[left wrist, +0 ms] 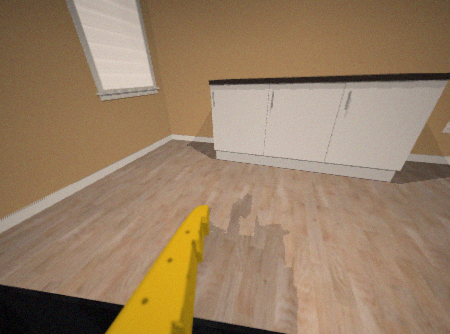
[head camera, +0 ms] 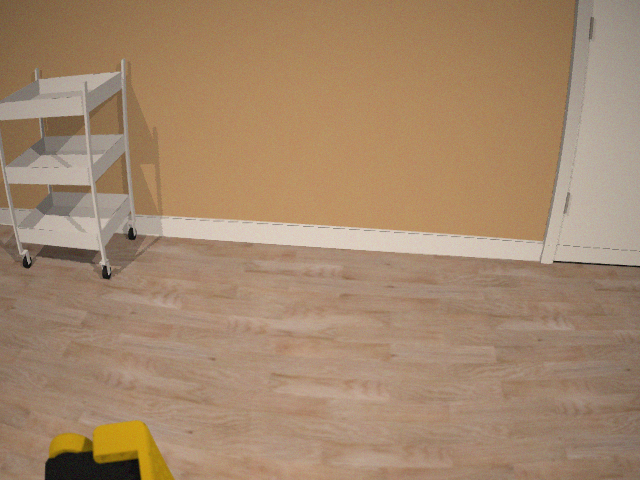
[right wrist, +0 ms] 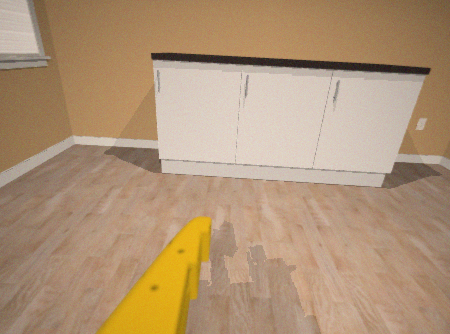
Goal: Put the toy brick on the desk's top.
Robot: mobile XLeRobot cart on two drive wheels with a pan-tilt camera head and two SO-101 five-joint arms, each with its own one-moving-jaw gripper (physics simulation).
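Frame: origin at the left arm's base, x ahead, y left, z up, level; metres.
Seen in the pictures: left hand, tool point: (left wrist: 208,216); right hand, tool point: (right wrist: 210,233).
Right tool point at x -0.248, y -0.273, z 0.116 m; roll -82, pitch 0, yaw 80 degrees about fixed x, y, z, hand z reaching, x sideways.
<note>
A point is followed by its place in that frame.
The toy brick and the desk do not show in any of the three views. My left gripper (left wrist: 204,216) shows one notched yellow jaw in the left wrist view, pointing forward over the floor; it is fully open and empty. My right gripper (right wrist: 204,227) also shows one notched yellow jaw in the right wrist view; it is fully open and empty. The other jaw of each is out of the picture. Part of my left arm (head camera: 119,441) @(x -0.047, y 0.005, z 0.248 m), yellow and black, shows at the bottom left of the head view.
A white three-tier wheeled cart (head camera: 55,109) @(x -0.721, y 1.679, z -0.088 m) stands at the left against the tan wall (head camera: 336,113) @(x 0.281, y 1.865, z -0.234 m). A white door (head camera: 610,144) @(x 1.368, y 1.644, z -0.211 m) is at the right. In both wrist views a low white cabinet (left wrist: 302,120) @(x -1.883, y 0.442, z -0.222 m) (right wrist: 280,120) @(x -1.889, y 0.414, z -0.264 m) with a dark top stands at the far wall, with a window (left wrist: 117,45) @(x -2.232, y -1.499, z 0.491 m) (right wrist: 17,27) @(x -2.496, y -1.451, z 0.250 m) to its left.
</note>
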